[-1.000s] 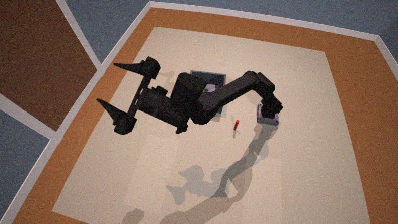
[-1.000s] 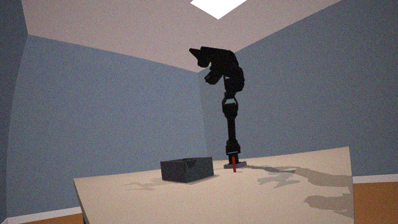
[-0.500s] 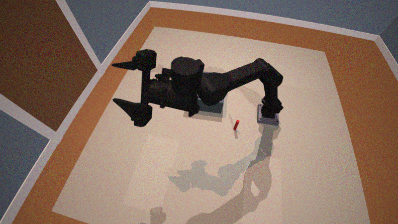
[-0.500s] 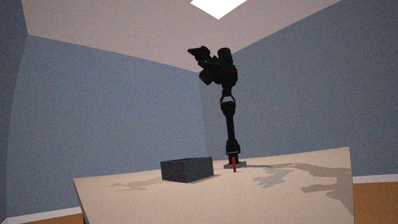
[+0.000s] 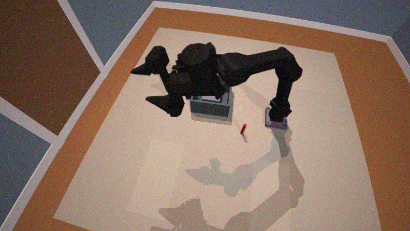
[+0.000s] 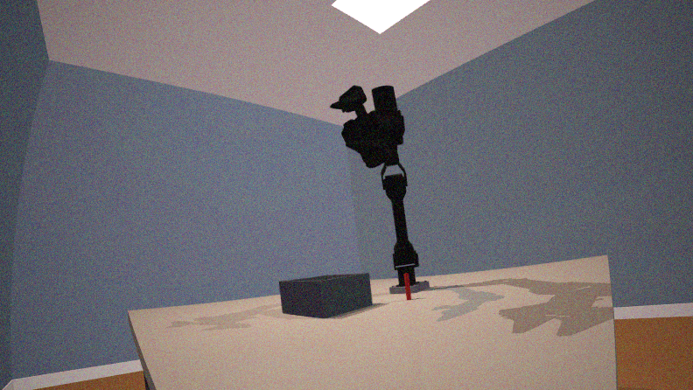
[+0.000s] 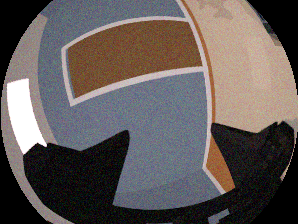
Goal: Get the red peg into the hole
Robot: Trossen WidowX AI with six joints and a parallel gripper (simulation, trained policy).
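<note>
My gripper tip is 37 cm above the red peg, 35 cm past it and 12 cm to the left of it. Round my gripper tip: pale plate: 37 cm below, 29 cm to the right, 18 cm behind; then dark grey box: 39 cm below, 29 cm to the right, 18 cm behind.
</note>
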